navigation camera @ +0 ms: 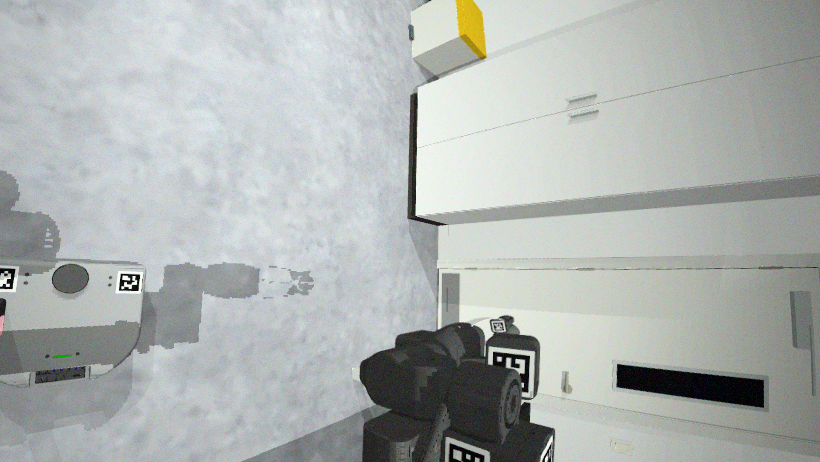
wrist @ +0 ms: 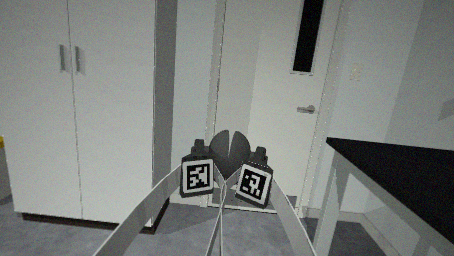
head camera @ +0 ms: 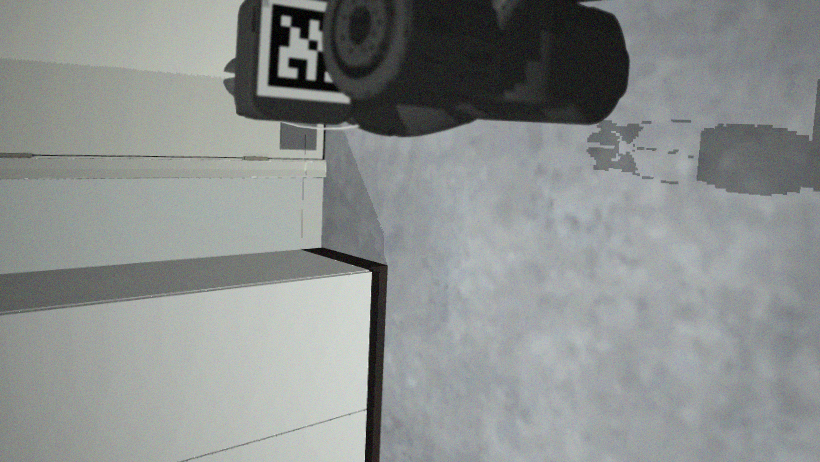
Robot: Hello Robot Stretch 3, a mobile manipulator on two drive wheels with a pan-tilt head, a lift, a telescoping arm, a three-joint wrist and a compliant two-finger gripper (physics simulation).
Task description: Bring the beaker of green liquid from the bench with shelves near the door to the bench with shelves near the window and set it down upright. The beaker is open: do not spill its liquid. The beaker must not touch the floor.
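Door (navigation camera: 731,313), (wrist: 251,91), (head camera: 96,96). White double-door cabinet (head camera: 277,349), (wrist: 94,94). My gripper (head camera: 240,78), (navigation camera: 510,332), (wrist: 230,148).
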